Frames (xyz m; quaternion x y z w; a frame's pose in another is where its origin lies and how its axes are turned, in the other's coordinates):
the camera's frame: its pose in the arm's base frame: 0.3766 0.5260 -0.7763 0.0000 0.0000 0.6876 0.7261
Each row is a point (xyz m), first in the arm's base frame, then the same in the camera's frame.
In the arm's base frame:
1: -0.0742 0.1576 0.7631
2: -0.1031 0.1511 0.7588
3: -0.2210 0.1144 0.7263
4: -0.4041 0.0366 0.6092
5: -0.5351 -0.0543 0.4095
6: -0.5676 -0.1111 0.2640
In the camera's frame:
1: -0.3924 0.4301 1.5394
2: -0.4005 0.4586 1.5351
3: -0.4435 0.5743 1.5026
4: -0.5312 0.7529 1.3855
5: -0.6291 0.8788 1.1858
6: -0.6875 0.9081 1.0403

